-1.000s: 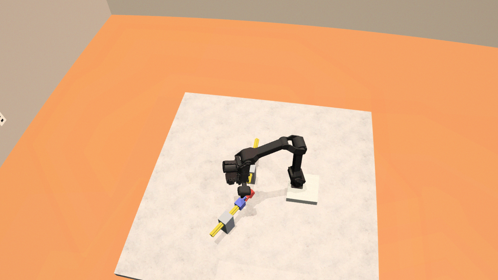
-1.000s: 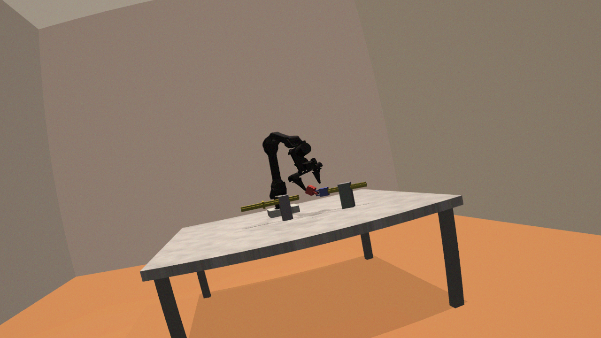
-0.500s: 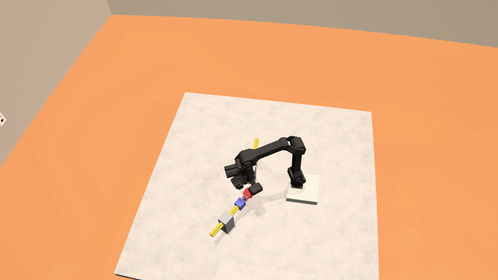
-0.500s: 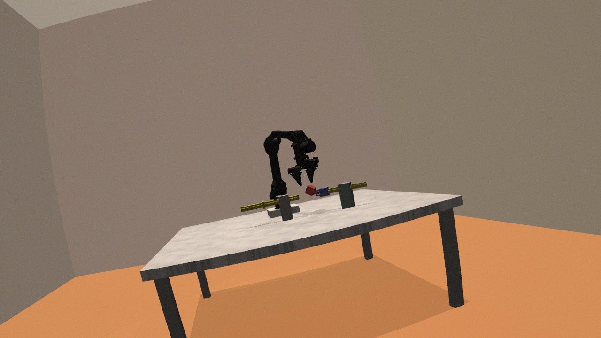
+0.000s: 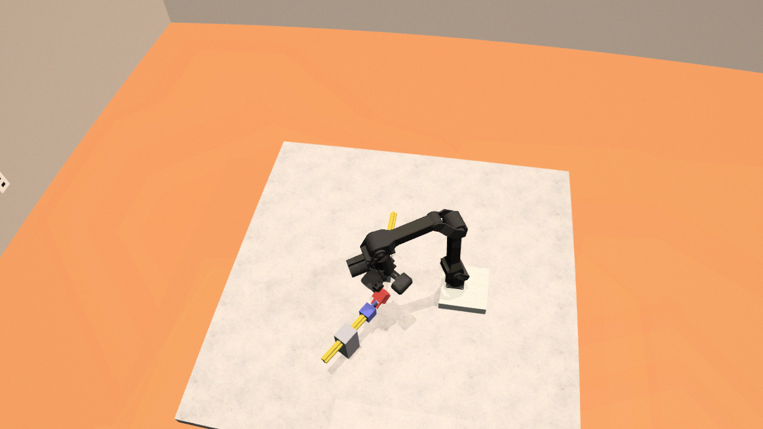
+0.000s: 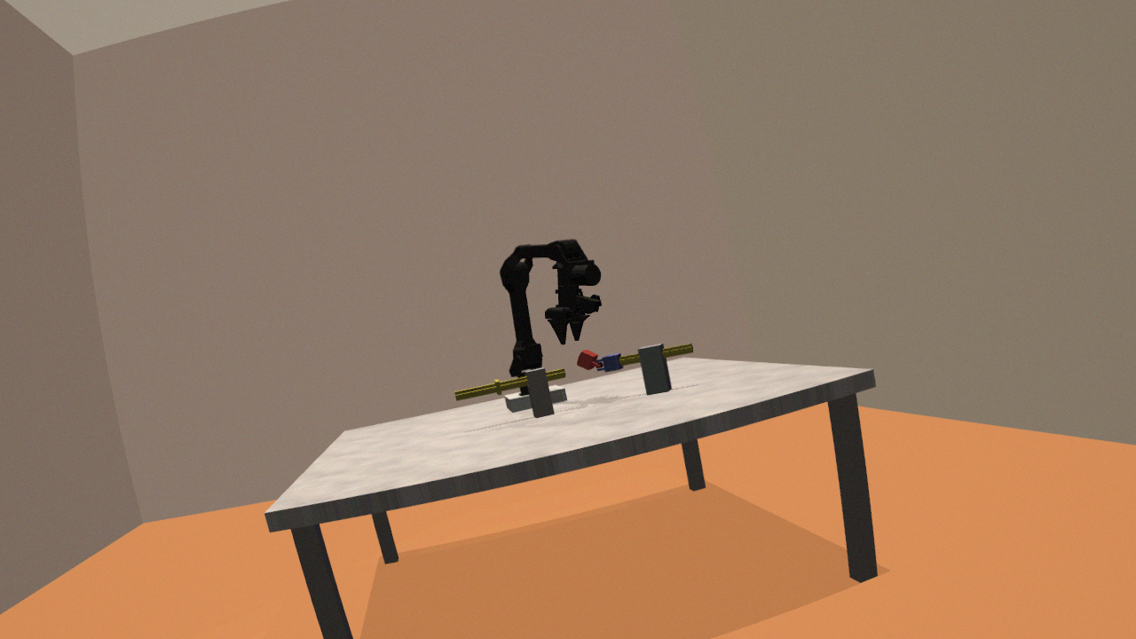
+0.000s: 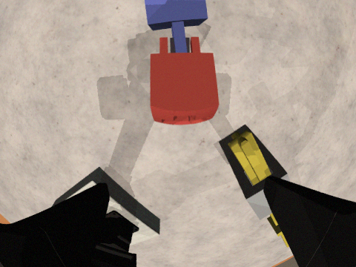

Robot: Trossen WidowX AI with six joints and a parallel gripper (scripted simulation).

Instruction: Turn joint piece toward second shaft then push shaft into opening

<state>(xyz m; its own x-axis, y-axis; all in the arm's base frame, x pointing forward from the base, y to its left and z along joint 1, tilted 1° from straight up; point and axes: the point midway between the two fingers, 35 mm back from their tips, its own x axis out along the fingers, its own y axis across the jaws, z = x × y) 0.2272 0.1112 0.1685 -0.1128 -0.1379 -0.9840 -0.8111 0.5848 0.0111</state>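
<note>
The red joint piece is 6 cm below my gripper tip, 4 cm to the left of it and 3 cm ahead of it.
</note>
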